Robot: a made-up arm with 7 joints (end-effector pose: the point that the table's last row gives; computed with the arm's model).
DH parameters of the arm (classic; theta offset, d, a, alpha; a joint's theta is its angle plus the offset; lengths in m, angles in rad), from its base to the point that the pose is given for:
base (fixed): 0 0 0 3.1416
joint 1: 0 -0.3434 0 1.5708
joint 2: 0 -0.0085 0 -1.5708
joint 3: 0 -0.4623 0 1.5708
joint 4: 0 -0.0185 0 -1.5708
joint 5: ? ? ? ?
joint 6: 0 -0.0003 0 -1.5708
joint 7: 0 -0.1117 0 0
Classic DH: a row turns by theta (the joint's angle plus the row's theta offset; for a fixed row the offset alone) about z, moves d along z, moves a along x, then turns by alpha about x.
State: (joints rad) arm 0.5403 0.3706 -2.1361 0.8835 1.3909 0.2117 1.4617
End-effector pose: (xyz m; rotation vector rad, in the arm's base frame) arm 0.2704 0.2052 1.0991 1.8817 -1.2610 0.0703
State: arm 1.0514 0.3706 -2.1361 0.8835 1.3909 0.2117 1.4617
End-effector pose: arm 0.3362 0.0468 1.0991 1.5064 -1.7008 -0.2007
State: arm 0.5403 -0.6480 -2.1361 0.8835 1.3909 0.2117 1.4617
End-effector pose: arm -0.3328 0.5671 0.8473 1.3963 -1.5821 1.2066
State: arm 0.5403 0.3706 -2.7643 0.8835 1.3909 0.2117 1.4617
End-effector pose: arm 0.0632 0.1506 1.1572 2.3949 -0.7717 0.3827
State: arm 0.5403 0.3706 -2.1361 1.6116 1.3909 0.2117 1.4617
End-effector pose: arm 0.1746 0.3622 0.8293 1.4009 -0.8852 0.5880
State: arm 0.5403 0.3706 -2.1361 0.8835 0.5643 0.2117 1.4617
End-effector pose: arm 0.2568 0.2168 1.0928 2.1783 -0.3240 -0.2035
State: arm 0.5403 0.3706 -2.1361 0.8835 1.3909 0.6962 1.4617
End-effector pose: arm 0.3087 0.1994 1.0620 1.4734 -1.1863 -0.2633
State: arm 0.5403 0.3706 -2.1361 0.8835 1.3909 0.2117 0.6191
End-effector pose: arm 0.2704 0.2052 1.0991 2.2593 -0.3857 -0.3739
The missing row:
joint 5: 0 -0.3492 0 1.5708
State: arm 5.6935 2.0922 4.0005 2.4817 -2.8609 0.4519 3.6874
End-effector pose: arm 0.0523 0.3132 0.4498 -0.2802 2.6808 -0.7363
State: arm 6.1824 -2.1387 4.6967 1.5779 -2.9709 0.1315 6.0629
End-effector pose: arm -0.4471 0.4088 0.0959 0.2993 1.8013 -1.8928
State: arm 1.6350 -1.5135 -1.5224 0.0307 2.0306 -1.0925 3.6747
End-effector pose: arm 0.1062 0.8588 0.3251 0.7254 -0.2168 -0.9742
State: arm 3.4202 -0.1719 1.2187 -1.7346 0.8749 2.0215 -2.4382
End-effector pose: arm 0.1961 -0.3126 0.7795 1.2882 -1.7219 -0.2378
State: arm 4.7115 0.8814 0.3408 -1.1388 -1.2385 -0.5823 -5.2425
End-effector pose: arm -0.0565 0.2236 1.0619 -1.7497 -1.9705 -0.2946
